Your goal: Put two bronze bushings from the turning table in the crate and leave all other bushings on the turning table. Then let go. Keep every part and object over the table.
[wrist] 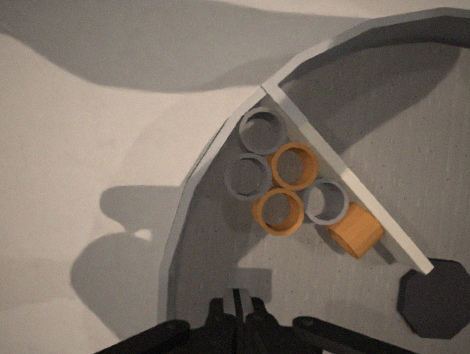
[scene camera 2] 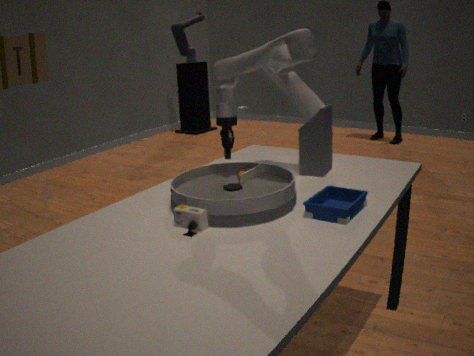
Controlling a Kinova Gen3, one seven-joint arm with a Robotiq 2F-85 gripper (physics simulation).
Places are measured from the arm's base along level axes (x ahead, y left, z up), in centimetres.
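Pixels of known places: gripper, fingertip midpoint: [wrist: 235, 306] [scene camera 2: 227, 158]; arm's base at its link origin: [scene camera 2: 317, 114].
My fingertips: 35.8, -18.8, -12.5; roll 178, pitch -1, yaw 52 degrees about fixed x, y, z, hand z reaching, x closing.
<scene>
For each thing: its top centre in the pictures, then the offset to it from my fingertips, as dx, dy, dz. "*": a spot on its surface instead.
- bronze bushing at its top centre: [wrist: 364, 234] +2.8, +9.0, -3.0
- pale divider at a spot on its surface: [wrist: 360, 186] * +0.1, +10.6, -2.7
- bronze at a spot on its surface: [scene camera 2: 243, 171] * +2.5, +9.0, -3.0
- blue crate at its top centre: [scene camera 2: 336, 196] +1.9, +45.6, -6.4
- dark hub at its top centre: [wrist: 441, 300] [scene camera 2: 232, 186] +11.9, +11.3, -5.3
- small pale box at its top centre: [scene camera 2: 189, 209] +35.2, +13.1, -5.6
Two upright bronze bushings [wrist: 311, 169] [wrist: 297, 214] and a bronze bushing [wrist: 357, 230] on its side are in the wrist view, on the turning table [scene camera 2: 235, 206] [wrist: 172, 250]. Three grey bushings [wrist: 242, 131] [wrist: 228, 176] [wrist: 345, 201] stand against them. The group lies between the rim and a pale divider [wrist: 360, 186]. Some bronze [scene camera 2: 243, 171] shows beside the divider in the scene view. My gripper [scene camera 2: 228, 156] [wrist: 235, 306] is shut and empty, above the turning table, apart from the bushings. The blue crate [scene camera 2: 322, 213] stands right of the turning table in the scene view.
A dark hub [scene camera 2: 232, 187] [wrist: 435, 300] sits at the turning table's middle, by the divider's inner end. A small pale box [scene camera 2: 191, 218] stands at the turning table's near side. The arm's grey mount [scene camera 2: 315, 145] stands behind the crate. The raised rim surrounds the turning table.
</scene>
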